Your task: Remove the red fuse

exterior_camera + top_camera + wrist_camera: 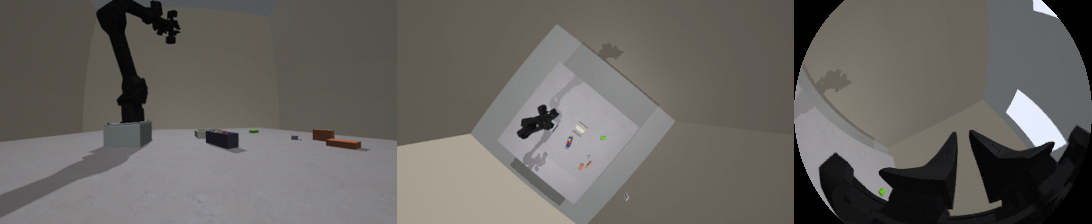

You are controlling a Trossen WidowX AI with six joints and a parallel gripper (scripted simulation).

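Right now the red fuse is 620 mm below my gripper tip, 350 mm to the right of it and 150 mm ahead of it. From my gripper tip the other things lie so: pale tray (640 mm below, 150 mm ahead, 120 mm to the right).
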